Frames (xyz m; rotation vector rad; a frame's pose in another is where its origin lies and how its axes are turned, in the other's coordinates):
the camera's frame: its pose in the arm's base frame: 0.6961 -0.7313 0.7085 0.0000 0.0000 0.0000
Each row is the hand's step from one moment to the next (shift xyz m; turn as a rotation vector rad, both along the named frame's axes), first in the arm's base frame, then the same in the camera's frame.
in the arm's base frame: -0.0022 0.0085 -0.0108 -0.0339 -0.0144 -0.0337
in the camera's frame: -0.0022 0.0085 -0.0108 -0.0339 -0.0144 -0.0337
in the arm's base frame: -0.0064 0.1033 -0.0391 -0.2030 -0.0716 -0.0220
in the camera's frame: -0.0064 0.1033 -0.0391 -0.2030 -0.0716 -0.0220
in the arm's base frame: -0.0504 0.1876 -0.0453 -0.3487 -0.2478 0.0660
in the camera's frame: -0.0504 0.1876 -0.0453 -0.3487 -0.2478 0.0660
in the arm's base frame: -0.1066 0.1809 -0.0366 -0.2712 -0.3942 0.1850
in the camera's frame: -0.1066 0.1809 -0.0366 -0.2712 -0.3942 0.1850
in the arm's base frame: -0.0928 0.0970 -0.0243 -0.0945 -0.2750 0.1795
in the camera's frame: -0.0928 0.0970 -0.0243 -0.0945 -0.2750 0.1795
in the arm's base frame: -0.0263 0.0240 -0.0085 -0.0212 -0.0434 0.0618
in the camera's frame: -0.0263 0.0240 -0.0085 -0.0212 -0.0434 0.0618
